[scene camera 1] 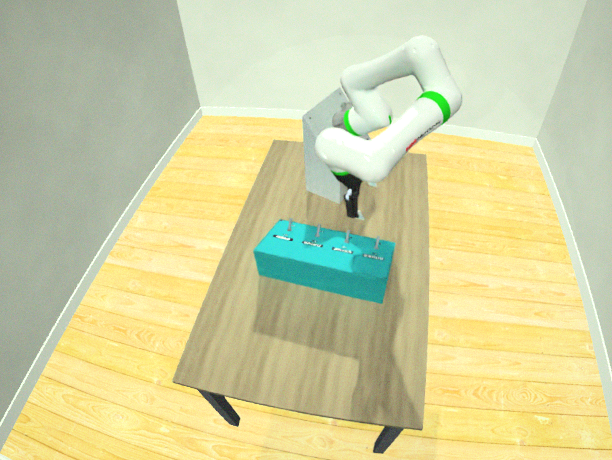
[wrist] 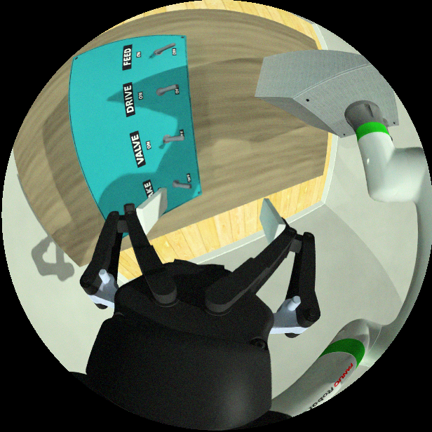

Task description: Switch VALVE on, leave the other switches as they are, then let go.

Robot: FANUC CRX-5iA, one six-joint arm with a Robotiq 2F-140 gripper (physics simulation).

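Note:
A teal switch box carries several levers in a row. The VALVE label is third from the left in the scene view, and its lever leans to the OFF side. The FEED lever, DRIVE lever and BRAKE lever also lean to OFF. My gripper is open and empty, above and behind the box's right half. In the wrist view, one finger partly hides the BRAKE label.
The box stands on a wooden table. The grey robot pedestal stands at the table's back, behind the gripper. The white arm arches over the table's back right.

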